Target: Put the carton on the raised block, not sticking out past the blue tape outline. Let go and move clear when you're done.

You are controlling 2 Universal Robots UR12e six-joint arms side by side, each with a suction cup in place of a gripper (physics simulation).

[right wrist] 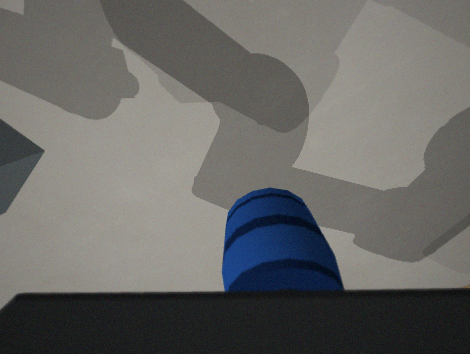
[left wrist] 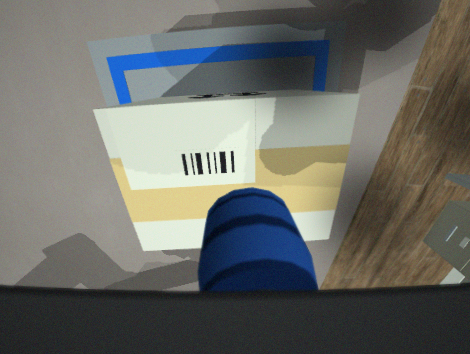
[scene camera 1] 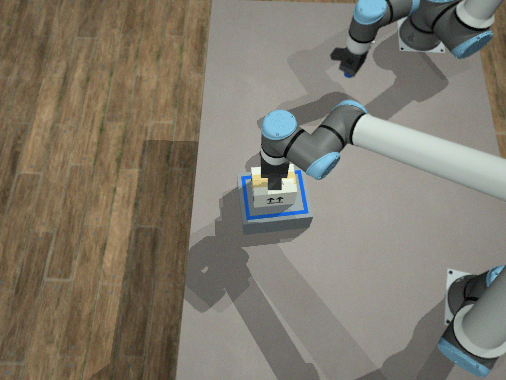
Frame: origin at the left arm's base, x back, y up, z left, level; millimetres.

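Seen in the pictures: left end effector, tool point: (left wrist: 248,225); right end effector, tool point: (right wrist: 267,224); right arm's base, origin of the base link: (scene camera 1: 420,34).
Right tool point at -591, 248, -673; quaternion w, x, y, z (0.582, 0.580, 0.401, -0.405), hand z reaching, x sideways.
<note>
Pixels of each thing's middle, then the offset from my right tool point to it, as dx, dy, dz. "pt": a spot on its surface instead. Level surfaces: height alone.
- white carton, body centre: (left wrist: 231,157) (scene camera 1: 273,186) -181, -73, +476
- grey raised block, body centre: (left wrist: 225,123) (scene camera 1: 273,200) -173, -187, +484
- blue tape outline, surface spot: (left wrist: 215,56) (scene camera 1: 278,214) pt -144, -127, +555
- table, its level: dy -247
The white carton (scene camera 1: 262,200) (left wrist: 195,130) with a tan band stands upright on the grey raised block (scene camera 1: 278,224) (left wrist: 100,57). Its visible sides look inside the blue tape outline (scene camera 1: 278,215) (left wrist: 215,56); the carton hides the outline's far side in the scene view, so I cannot tell there. My left gripper (scene camera 1: 275,186) (left wrist: 252,195), a blue suction cup, is over the carton's top, apart from it and holding nothing. Its tip is hidden in the scene view. My right gripper (scene camera 1: 348,75) (right wrist: 270,194) is open and empty, hanging over the table away from the block.
The left forearm (scene camera 1: 430,150) reaches across the table (scene camera 1: 350,250) from the right. The right arm's base (scene camera 1: 422,42) is at the top right and the left arm's base (scene camera 1: 455,300) at the lower right. Wooden floor (scene camera 1: 100,125) lies beyond the table's left edge.
</note>
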